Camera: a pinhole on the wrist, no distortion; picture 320 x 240 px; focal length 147.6 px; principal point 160.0 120.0 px. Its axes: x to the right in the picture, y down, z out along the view. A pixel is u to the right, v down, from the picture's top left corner.
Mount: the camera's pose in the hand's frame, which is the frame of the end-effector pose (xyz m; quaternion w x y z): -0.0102 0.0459 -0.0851 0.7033 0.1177 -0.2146 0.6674
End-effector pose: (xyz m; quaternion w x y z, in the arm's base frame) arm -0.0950 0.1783 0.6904 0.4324 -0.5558 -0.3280 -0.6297
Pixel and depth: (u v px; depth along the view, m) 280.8 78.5 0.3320
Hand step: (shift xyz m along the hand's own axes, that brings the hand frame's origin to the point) 0.0387 0.1296 0.3431
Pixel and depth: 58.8 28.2 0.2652
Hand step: 0.1115 -0.2489 0.0848
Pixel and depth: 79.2 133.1 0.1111
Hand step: -0.0371 -0.0575 -0.0164
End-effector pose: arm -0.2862 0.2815 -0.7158 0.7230 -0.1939 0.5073 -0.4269
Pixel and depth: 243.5 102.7 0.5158
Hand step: -0.0201 0.0670 0.5101
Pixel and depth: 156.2 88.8 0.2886
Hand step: 0.0083 -0.0961 0.1729
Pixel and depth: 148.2 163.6 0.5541
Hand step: -0.2531 -0.2306 0.3625
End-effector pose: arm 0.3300 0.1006 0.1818 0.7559 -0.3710 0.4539 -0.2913
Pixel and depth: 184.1 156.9 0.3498
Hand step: -0.1464 -0.0544 0.2384
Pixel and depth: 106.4 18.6 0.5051
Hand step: 0.2569 -0.3736 0.3172
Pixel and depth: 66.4 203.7 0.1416
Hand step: -0.1117 -0.0913 -0.0114
